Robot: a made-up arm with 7 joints.
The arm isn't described. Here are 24 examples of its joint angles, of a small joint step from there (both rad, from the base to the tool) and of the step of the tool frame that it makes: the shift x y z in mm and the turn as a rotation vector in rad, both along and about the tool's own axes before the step.
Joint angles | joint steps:
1: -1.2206 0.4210 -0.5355 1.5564 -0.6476 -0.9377 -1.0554 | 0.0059 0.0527 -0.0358 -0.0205 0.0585 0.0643 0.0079
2: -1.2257 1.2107 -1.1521 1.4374 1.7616 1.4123 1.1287 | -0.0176 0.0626 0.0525 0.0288 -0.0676 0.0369 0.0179
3: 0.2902 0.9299 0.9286 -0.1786 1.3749 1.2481 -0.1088 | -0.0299 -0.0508 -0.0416 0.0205 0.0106 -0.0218 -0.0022
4: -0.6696 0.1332 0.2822 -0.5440 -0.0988 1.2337 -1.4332 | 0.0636 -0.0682 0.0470 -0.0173 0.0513 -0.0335 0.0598
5: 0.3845 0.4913 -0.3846 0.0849 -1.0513 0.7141 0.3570 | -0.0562 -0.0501 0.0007 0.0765 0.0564 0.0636 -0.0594
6: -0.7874 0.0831 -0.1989 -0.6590 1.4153 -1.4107 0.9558 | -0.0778 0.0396 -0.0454 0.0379 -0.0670 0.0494 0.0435
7: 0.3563 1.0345 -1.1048 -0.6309 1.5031 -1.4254 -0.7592 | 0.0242 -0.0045 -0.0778 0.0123 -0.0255 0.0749 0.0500
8: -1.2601 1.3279 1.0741 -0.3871 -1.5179 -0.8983 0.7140 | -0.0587 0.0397 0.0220 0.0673 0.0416 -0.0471 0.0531
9: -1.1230 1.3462 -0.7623 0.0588 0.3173 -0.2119 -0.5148 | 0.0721 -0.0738 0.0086 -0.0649 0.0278 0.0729 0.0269
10: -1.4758 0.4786 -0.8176 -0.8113 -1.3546 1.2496 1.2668 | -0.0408 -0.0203 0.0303 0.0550 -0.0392 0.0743 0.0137
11: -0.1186 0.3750 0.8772 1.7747 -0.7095 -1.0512 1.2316 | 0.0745 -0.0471 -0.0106 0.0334 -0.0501 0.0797 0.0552
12: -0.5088 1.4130 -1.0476 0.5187 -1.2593 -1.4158 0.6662 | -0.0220 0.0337 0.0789 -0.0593 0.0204 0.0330 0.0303
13: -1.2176 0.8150 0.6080 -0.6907 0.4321 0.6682 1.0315 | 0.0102 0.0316 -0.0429 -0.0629 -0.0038 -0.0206 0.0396
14: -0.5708 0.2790 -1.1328 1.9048 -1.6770 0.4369 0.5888 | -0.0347 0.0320 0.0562 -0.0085 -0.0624 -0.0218 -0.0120
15: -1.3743 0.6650 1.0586 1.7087 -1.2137 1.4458 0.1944 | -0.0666 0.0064 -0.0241 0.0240 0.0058 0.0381 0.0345
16: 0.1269 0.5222 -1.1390 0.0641 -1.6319 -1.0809 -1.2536 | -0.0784 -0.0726 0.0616 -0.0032 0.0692 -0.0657 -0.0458
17: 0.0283 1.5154 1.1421 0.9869 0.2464 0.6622 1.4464 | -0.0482 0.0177 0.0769 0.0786 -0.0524 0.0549 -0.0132
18: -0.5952 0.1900 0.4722 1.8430 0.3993 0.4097 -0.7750 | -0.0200 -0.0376 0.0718 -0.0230 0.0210 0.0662 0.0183
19: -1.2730 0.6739 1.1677 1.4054 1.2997 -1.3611 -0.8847 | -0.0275 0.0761 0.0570 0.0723 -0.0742 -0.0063 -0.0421
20: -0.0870 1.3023 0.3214 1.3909 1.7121 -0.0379 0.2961 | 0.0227 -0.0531 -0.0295 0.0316 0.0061 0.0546 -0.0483
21: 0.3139 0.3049 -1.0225 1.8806 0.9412 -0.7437 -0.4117 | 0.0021 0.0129 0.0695 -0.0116 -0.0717 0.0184 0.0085
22: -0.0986 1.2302 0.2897 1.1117 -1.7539 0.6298 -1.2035 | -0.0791 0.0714 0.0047 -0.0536 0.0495 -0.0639 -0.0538
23: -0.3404 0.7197 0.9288 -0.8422 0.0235 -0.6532 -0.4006 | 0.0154 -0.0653 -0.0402 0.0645 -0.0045 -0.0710 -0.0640
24: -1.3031 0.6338 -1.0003 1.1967 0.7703 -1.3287 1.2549 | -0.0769 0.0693 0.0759 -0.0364 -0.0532 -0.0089 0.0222
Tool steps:
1: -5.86 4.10 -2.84 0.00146 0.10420 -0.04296
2: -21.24 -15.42 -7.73 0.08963 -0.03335 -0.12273
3: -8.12 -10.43 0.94 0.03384 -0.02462 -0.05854
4: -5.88 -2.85 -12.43 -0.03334 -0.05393 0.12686
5: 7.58 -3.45 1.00 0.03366 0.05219 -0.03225
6: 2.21 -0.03 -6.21 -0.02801 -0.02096 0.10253
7: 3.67 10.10 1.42 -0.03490 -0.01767 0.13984
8: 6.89 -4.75 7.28 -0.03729 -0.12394 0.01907
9: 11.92 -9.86 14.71 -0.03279 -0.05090 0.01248
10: 5.07 3.67 1.07 0.05338 0.03252 0.01615
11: 20.76 18.65 -17.76 0.15947 -0.01571 0.14259
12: 11.71 -5.11 10.46 -0.04789 -0.05454 0.03339
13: -2.03 2.22 13.36 -0.09458 -0.05772 0.01531
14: -4.27 0.24 12.02 -0.12553 0.02678 -0.06503
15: 6.34 -10.54 -8.26 0.04645 0.07216 0.04347
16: 26.29 8.99 4.95 0.12221 -0.08878 -0.18210
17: -1.26 -2.21 -10.61 0.10128 0.16666 -0.08221
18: 7.10 -10.89 4.08 -0.02454 0.00751 -0.03782
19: -16.99 13.80 -0.22 -0.01427 -0.01149 0.09875
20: -3.84 -10.68 13.13 0.04208 -0.01964 -0.09973
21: -2.20 4.09 -1.82 -0.10369 -0.03796 0.09464
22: 24.18 -16.34 19.89 0.14721 0.03539 -0.15179
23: -6.87 -7.60 -3.13 -0.07090 0.02613 -0.03758
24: 20.54 27.64 -6.28 0.08594 -0.05716 0.15757
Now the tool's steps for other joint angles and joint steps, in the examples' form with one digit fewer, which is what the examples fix.
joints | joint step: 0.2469 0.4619 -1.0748 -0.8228 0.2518 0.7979 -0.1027 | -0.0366 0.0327 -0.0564 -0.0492 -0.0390 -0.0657 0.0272
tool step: -3.9 -4.4 10.5 0.0178 -0.1153 -0.0454
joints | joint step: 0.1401 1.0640 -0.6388 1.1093 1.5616 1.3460 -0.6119 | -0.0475 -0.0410 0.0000 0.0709 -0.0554 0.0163 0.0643
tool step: 0.1 -1.5 1.3 -0.0114 0.0155 -0.0281
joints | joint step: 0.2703 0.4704 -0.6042 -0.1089 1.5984 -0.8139 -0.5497 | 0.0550 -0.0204 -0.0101 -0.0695 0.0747 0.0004 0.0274
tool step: 0.2 5.1 9.9 0.0432 0.0139 0.0353
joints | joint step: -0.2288 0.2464 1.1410 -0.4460 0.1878 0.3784 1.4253 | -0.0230 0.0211 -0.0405 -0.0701 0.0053 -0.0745 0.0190
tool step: -5.0 -0.3 21.8 -0.1786 -0.0056 -0.0001
